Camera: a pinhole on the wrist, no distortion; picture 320 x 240 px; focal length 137.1 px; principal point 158.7 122.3 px. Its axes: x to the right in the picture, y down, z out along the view. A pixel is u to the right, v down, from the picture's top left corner.
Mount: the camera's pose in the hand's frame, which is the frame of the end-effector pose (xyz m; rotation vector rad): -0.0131 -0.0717 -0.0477 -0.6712 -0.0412 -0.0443
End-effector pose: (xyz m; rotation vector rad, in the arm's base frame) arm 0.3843 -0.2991 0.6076 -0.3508 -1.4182 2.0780
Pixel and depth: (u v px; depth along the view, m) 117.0 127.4 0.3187
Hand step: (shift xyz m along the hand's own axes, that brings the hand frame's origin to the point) -0.1168 0.1386 0.1892
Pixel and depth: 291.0 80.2 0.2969
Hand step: 0.2609 0.0338 0.2562
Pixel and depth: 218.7 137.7 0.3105
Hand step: 0.1170 0.1451 0.1807
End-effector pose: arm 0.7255 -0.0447 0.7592 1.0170 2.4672 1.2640
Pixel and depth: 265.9 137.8 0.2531
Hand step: 0.1800 0.1027 0.1429
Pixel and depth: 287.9 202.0 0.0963
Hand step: 0.0782 0.0295 -0.0023
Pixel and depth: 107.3 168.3 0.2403
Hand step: -0.1044 0.1434 0.0855
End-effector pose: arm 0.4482 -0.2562 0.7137 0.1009 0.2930 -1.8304
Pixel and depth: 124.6 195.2 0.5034
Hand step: -0.1355 0.4545 0.1734
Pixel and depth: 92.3 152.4 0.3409
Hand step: -0.1820 0.2036 0.1639
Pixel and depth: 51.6 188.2 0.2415
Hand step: -0.2009 0.1746 0.0593
